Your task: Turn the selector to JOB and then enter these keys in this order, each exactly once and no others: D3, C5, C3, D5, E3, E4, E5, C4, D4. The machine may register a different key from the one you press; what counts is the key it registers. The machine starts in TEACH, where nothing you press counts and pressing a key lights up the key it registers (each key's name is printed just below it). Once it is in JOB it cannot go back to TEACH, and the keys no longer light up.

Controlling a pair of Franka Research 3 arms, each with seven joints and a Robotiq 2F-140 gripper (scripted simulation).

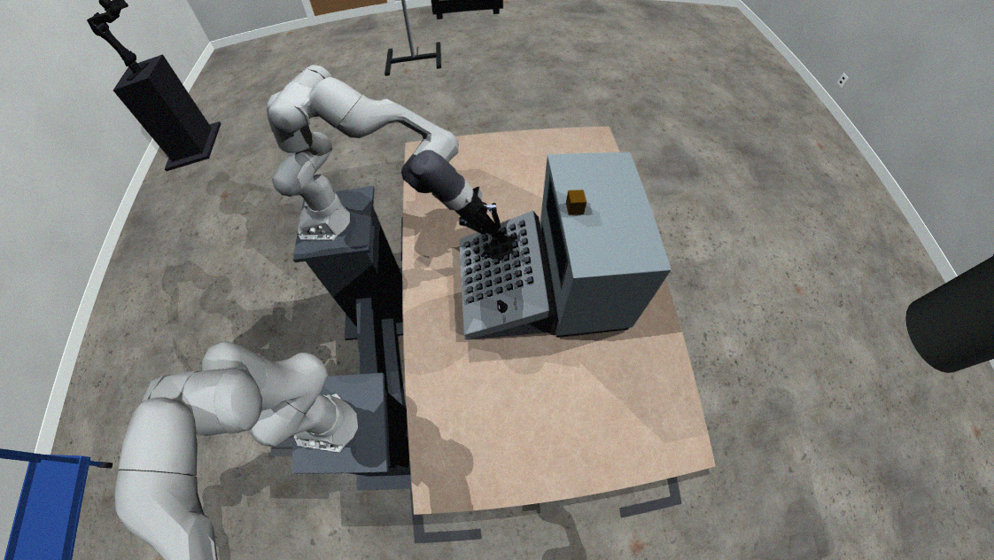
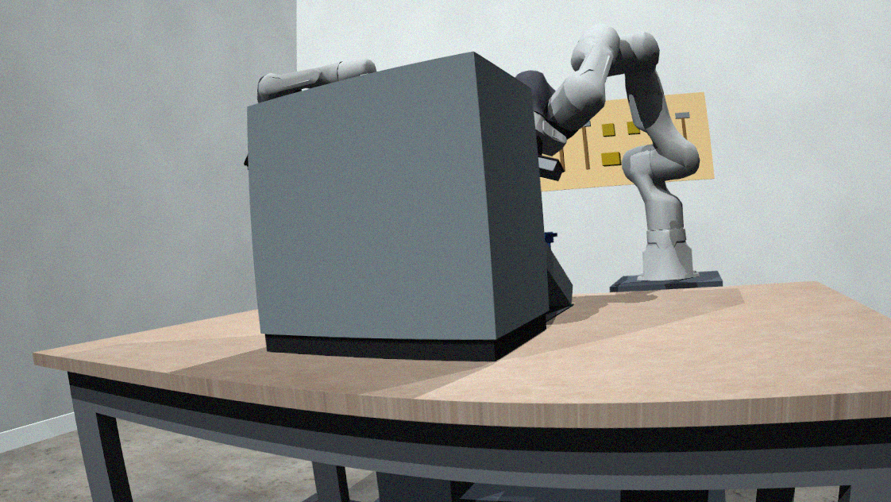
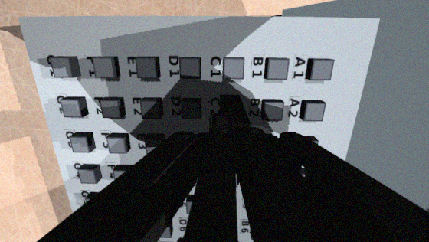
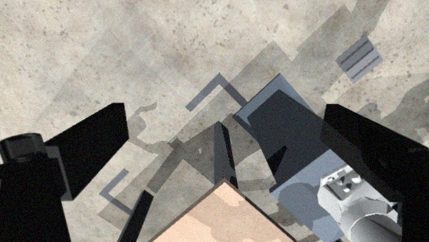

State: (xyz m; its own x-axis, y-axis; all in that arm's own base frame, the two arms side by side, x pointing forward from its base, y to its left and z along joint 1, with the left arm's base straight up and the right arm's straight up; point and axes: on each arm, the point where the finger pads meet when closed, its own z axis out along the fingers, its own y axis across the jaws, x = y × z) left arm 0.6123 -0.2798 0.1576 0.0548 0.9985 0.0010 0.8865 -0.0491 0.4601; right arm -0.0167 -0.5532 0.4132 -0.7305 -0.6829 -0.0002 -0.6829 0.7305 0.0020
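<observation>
My left hand is 2 cm short of the C3 key, 4 cm to the left of it and 3 cm above it. Also, from my left hand: D3 key 1 cm behind, 3 cm to the right, 5 cm below; E3 key 4 cm behind, 3 cm to the right, 6 cm below; C4 key 1 cm ahead, 7 cm to the right, 3 cm below.
</observation>
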